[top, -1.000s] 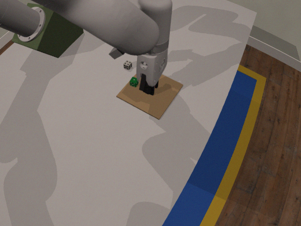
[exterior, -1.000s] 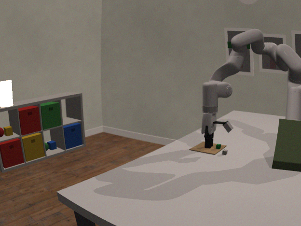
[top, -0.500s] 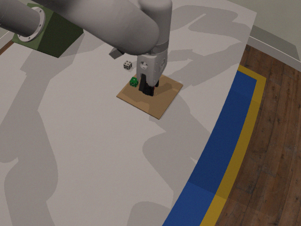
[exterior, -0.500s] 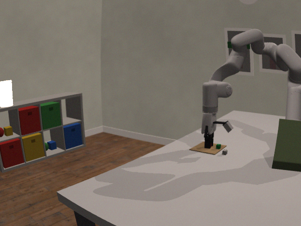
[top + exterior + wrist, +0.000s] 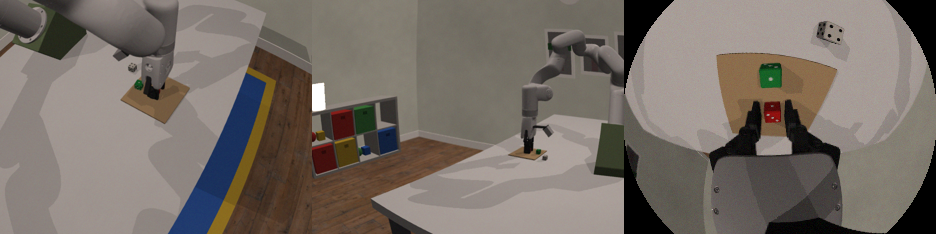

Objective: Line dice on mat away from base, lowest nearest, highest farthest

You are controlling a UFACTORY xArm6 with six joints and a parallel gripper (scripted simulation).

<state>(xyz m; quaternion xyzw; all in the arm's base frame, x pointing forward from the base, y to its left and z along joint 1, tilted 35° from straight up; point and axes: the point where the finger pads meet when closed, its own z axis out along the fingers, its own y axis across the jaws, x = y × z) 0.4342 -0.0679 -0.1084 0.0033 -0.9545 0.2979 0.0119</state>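
My gripper is now 10 mm above the red die. Round my hand: tan mat 20 mm below; then green die 50 mm behind, 10 mm below; then white die 100 mm behind, 60 mm to the left, 20 mm below.
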